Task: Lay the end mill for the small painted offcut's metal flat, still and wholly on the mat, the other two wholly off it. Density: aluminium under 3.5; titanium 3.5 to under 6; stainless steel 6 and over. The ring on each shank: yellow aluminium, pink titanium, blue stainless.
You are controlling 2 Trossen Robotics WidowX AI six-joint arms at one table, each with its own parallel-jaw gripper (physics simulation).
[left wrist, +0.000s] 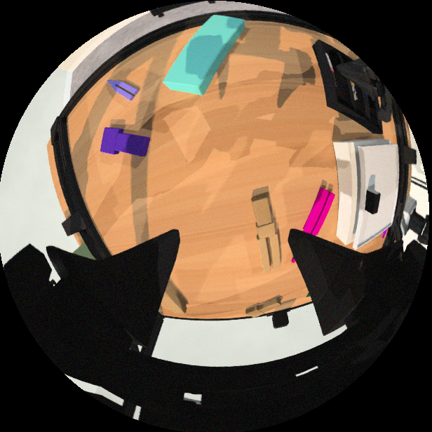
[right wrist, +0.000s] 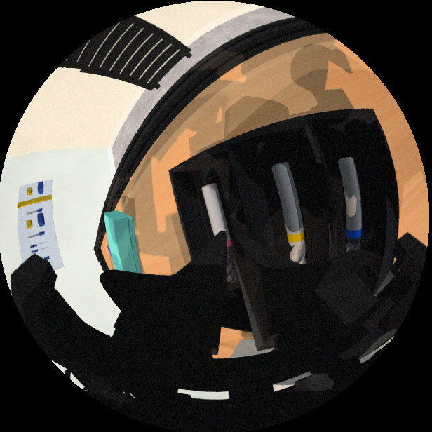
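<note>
Three end mills lie in separate slots of a black tray (left wrist: 325, 85) (right wrist: 381, 140). The pink-ringed mill (right wrist: 214, 207), the yellow-ringed mill (right wrist: 288, 197) and the blue-ringed mill (right wrist: 349, 182) show left to right in the right wrist view. My right gripper (right wrist: 228, 236) is shut and empty, its fingertips over the pink-ringed mill and hiding part of it. My left gripper (left wrist: 236, 235) is open and empty, above the table. I cannot tell which thing is the painted offcut, and the mat does not show clearly in either view.
A teal block (left wrist: 205, 55) (right wrist: 120, 242) lies at the far side. A purple block (left wrist: 134, 143), a lilac pointed piece (left wrist: 123, 90), a tan piece (left wrist: 266, 227) and a magenta piece (left wrist: 319, 210) lie about. A white device (left wrist: 345, 195) stands near the tray.
</note>
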